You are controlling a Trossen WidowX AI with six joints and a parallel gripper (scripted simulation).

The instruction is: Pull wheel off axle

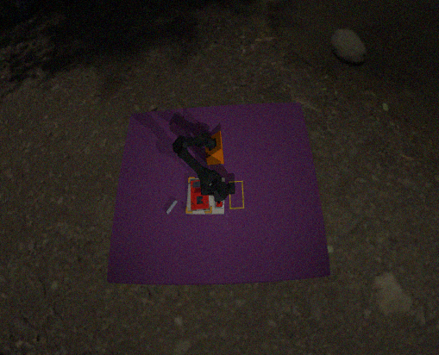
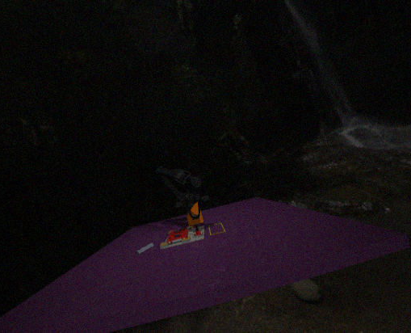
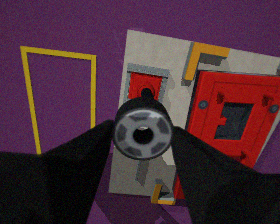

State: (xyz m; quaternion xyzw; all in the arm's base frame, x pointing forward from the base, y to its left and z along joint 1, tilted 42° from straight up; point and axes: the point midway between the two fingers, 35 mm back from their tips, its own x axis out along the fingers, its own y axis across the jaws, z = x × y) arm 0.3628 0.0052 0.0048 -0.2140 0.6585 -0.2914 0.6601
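The upright axle is 70 mm below my gripper tip and 10 mm to the right of it. Also, from my gripper tip: pale bar (300 mm to the right, 100 mm below, 20 mm behind); grey wheel (right at my gripper tip).
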